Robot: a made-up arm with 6 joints.
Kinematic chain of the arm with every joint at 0, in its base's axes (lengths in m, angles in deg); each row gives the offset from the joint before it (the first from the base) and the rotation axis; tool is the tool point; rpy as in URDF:
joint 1: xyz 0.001 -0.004 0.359 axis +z
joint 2: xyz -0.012 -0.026 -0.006 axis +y
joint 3: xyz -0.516 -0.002 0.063 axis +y
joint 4: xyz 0.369 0.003 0.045 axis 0.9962 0 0.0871
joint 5: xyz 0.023 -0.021 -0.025 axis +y
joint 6: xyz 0.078 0.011 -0.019 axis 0.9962 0 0.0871
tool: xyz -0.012 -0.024 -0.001 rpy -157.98 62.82 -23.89
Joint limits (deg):
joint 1: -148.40..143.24
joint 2: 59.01..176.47
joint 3: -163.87..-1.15
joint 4: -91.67..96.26
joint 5: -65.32..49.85
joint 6: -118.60..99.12
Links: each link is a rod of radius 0.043 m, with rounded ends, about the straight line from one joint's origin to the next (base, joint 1, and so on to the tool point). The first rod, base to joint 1, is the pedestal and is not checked.
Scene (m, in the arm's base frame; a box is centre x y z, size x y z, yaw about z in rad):
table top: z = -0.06
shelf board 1: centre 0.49 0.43 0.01 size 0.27 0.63 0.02 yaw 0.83
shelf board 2: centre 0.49 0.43 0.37 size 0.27 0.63 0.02 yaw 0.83
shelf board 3: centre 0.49 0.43 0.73 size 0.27 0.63 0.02 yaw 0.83
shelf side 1: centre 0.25 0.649 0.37 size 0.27 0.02 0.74 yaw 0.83
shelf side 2: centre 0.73 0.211 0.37 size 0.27 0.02 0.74 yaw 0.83
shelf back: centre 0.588 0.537 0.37 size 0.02 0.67 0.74 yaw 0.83
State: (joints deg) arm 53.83 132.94 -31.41 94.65 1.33 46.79
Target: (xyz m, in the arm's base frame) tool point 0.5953 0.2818 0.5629
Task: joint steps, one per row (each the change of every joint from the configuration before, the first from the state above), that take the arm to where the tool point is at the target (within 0.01 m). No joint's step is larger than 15 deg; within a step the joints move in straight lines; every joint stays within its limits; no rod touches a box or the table.
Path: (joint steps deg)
1: -1.18 -13.00 -0.26 -4.14 -4.14 -5.34
2: -1.17 -13.00 -0.26 -4.15 -4.13 -5.34
3: -13.51 -3.15 -7.40 1.80 1.43 3.56
4: -13.51 -3.15 -7.41 1.79 1.44 3.57
5: -13.50 -3.15 -7.41 1.80 1.44 3.56
6: 5.43 8.69 -13.05 2.25 -0.27 0.77
7: 5.44 8.69 -13.06 2.26 -0.27 0.76

